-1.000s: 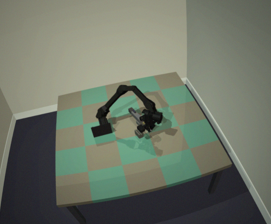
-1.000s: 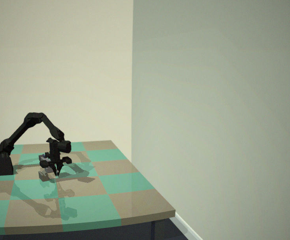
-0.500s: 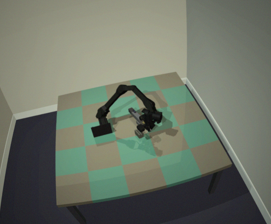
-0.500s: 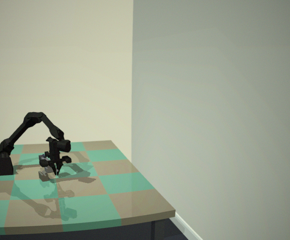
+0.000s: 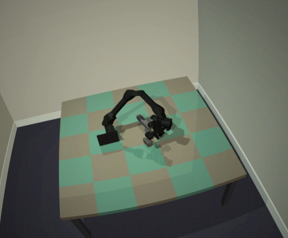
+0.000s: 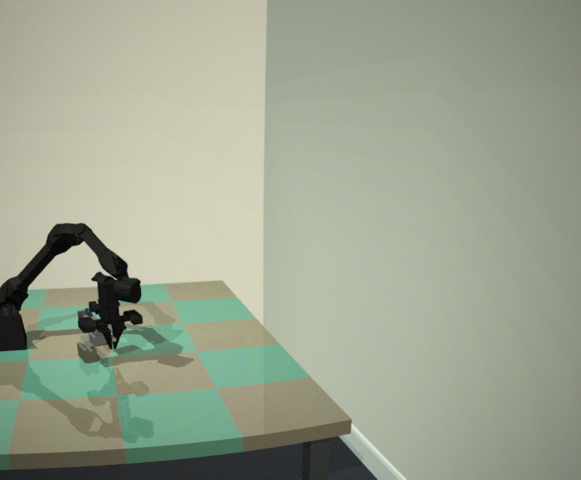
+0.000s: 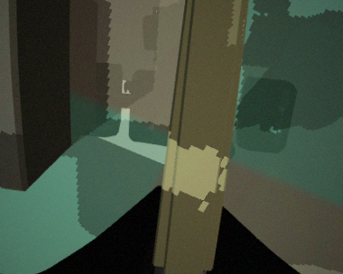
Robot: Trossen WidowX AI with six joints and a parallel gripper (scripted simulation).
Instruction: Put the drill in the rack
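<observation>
Now: gripper tip 1 cm past the drill, 4 cm to the right of it and 3 cm below it. Round my gripper tip: rack 8 cm behind, 1 cm to the left, 1 cm below.
</observation>
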